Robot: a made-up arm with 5 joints.
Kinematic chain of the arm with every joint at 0, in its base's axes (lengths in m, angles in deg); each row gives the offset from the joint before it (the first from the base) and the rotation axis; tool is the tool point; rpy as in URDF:
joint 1: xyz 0 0 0.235 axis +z
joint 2: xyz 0 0 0 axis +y
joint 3: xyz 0.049 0 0.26 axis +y
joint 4: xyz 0.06 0 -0.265 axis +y
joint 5: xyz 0.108 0 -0.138 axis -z
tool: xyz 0 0 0 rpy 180 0 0
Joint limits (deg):
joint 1: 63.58..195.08
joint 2: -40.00..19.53
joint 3: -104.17..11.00
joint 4: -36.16..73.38
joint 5: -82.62..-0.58
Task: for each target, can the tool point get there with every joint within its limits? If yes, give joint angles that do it. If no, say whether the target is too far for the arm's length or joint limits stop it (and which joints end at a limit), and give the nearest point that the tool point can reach.
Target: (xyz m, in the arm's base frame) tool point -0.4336 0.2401 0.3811
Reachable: yes | joints 151.03 3.05 -66.55 26.91 -52.32
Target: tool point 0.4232 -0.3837 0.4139
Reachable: no: joint limits stop it (at a limit: joint 2, joint 3, joint 4) | nearest point 0.0813 -0.0737 0.1333 | short by 0.540 m
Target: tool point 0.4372 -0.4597 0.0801
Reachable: no: joint limits stop it (at a limit: joint 2, joint 3, joint 4) | nearest point 0.0756 -0.0795 0.1333 | short by 0.527 m
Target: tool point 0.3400 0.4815 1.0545
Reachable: no: too far | nearest point 0.1692 0.3406 0.7700 | short by 0.360 m
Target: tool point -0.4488 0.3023 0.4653
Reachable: yes | joints 146.04 11.10 -92.30 40.49 -29.44
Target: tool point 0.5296 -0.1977 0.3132
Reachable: no: joint limits stop it (at a limit: joint 2, joint 3, joint 4) | nearest point 0.1028 -0.0384 0.1333 | short by 0.490 m
